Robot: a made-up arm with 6 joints. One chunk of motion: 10 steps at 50 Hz.
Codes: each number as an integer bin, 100 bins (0 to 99) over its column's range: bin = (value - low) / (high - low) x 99, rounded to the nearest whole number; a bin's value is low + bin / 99 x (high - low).
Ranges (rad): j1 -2.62..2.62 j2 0..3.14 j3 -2.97..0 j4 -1.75..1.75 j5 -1.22..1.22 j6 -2.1..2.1
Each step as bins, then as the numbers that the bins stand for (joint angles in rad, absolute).
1 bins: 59 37 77 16 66 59
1 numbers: 0.5028 1.1735 -0.6600 -1.1843 0.4067 0.4030
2 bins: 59 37 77 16 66 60
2 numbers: 0.5028 1.1735 -0.6600 -1.1843 0.4067 0.4455
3 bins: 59 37 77 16 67 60
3 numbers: 0.5028 1.1735 -0.6600 -1.1843 0.4313 0.4455
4 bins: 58 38 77 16 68 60
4 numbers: 0.4499 1.2053 -0.6600 -1.1843 0.4560 0.4455
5 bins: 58 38 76 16 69 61
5 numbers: 0.4499 1.2053 -0.6900 -1.1843 0.4806 0.4879
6 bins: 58 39 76 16 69 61
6 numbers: 0.4499 1.2370 -0.6900 -1.1843 0.4806 0.4879
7 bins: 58 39 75 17 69 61
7 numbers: 0.4499 1.2370 -0.7200 -1.1490 0.4806 0.4879
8 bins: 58 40 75 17 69 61
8 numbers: 0.4499 1.2687 -0.7200 -1.1490 0.4806 0.4879
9 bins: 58 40 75 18 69 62
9 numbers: 0.4499 1.2687 -0.7200 -1.1136 0.4806 0.5303
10 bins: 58 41 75 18 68 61
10 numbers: 0.4499 1.3004 -0.7200 -1.1136 0.4560 0.4879
